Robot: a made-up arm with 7 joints.
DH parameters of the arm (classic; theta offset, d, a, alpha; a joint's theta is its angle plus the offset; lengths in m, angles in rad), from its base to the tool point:
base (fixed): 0 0.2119 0.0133 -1.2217
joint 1: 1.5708 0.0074 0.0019 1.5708
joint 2: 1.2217 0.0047 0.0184 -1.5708
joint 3: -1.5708 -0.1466 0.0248 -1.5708
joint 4: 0 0.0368 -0.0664 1.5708
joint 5: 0 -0.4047 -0.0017 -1.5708
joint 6: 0 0.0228 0.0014 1.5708
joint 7: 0 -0.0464 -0.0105 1.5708
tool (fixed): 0 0.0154 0 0
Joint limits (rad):
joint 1: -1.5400..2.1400
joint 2: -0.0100..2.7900
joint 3: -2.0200..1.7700
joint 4: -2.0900..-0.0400
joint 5: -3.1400..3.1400
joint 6: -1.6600..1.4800
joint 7: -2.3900..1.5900
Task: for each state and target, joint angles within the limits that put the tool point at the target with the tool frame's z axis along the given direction. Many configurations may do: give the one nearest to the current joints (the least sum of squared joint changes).
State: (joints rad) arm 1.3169 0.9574 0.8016 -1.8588 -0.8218 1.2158 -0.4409
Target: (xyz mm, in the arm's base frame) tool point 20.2 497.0 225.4 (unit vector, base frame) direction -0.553 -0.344 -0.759
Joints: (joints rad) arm 1.1965 0.6476 1.0598 -1.7327 -0.5070 1.4800 -0.6219
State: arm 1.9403 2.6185 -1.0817 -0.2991 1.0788 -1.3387 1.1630
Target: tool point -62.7 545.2 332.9 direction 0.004 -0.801 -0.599
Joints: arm 1.9861 2.1622 -1.5305 -0.5629 1.2109 -1.2353 1.4837
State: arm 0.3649 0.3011 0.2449 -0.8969 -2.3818 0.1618 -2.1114
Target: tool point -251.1 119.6 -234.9 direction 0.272 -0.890 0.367
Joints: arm 1.2641 0.8141 -0.5873 -1.2129 -3.0089 0.7174 -2.3900
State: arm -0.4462 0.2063 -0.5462 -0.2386 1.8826 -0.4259 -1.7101
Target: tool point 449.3 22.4 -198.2 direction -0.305 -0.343 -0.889
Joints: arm -0.4357 0.4193 -0.8288 -0.8317 1.6919 -0.4401 -1.9727
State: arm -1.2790 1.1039 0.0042 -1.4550 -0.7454 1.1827 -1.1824
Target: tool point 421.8 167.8 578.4 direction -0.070 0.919 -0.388
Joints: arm -1.2447 1.0391 -0.1896 -1.1287 -0.7658 0.4656 -1.2196
